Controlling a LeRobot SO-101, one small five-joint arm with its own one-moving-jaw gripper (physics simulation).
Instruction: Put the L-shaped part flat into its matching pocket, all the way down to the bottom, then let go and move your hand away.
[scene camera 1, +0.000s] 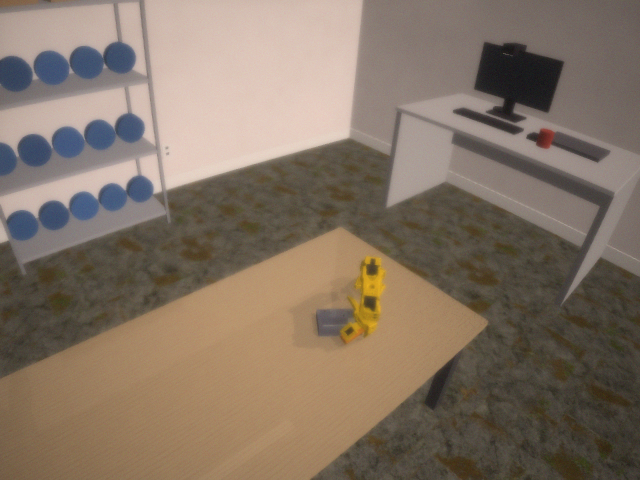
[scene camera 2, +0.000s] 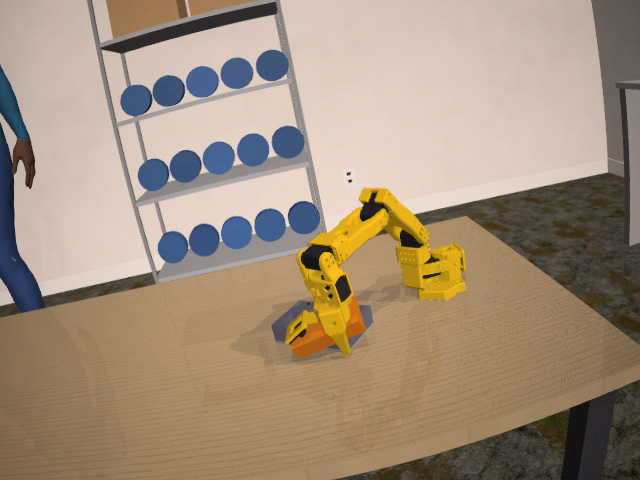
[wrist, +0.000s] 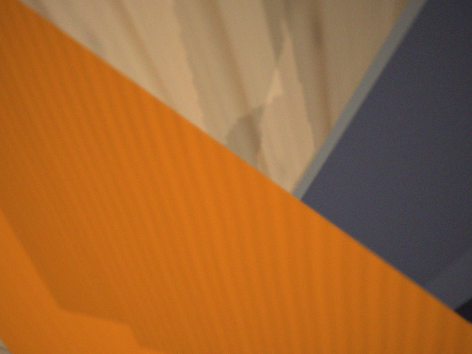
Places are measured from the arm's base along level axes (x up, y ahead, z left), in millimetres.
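Pixels of known places: end effector, tool point: (scene camera 1: 364, 336) (scene camera 2: 347, 351); arm's base, origin of the base link: (scene camera 2: 427, 290).
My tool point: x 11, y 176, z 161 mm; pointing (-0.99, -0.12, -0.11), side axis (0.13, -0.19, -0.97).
Observation:
For each thing: its middle in the pictures, then the offset to it from my tool point. "spot": a spot on its surface instead. Level surfaces: height alone.
- orange L-shaped part, body centre: (scene camera 2: 324, 325) (scene camera 1: 354, 326) dx +39, dy +24, dz -26 mm
- grey-purple pocket block, body centre: (scene camera 2: 322, 324) (scene camera 1: 339, 322) dx +7, dy +26, dz -89 mm
- thin orange strip, surface spot: (scene camera 1: 352, 339) spot: dx +26, dy +59, dz +1 mm
- wooden table, its level: dx -11 mm
The orange L-shaped part (scene camera 2: 311, 342) (wrist: 200, 225) lies tilted across the near rim of the grey-purple pocket block (scene camera 1: 327, 330) (scene camera 2: 280, 330) (wrist: 395, 165). One arm of the L sticks out past the block in scene camera 2. In scene camera 1 a thin orange strip (scene camera 1: 352, 339) shows under the jaw. In the wrist view the part fills the lower left, with its edge crossing over the block. My gripper (scene camera 2: 318, 347) is fully open, low at the part, with one jaw in front of it and the other by its left end. No jaw shows in the wrist view. The pocket floor is mostly hidden.
The wooden table (scene camera 1: 206, 372) (scene camera 2: 206, 413) carries the arm, whose yellow base (scene camera 2: 442, 289) stands behind and right of the block. A shelf rack (scene camera 2: 126, 178) with blue discs and a desk (scene camera 1: 434, 116) with a monitor stand farther away.

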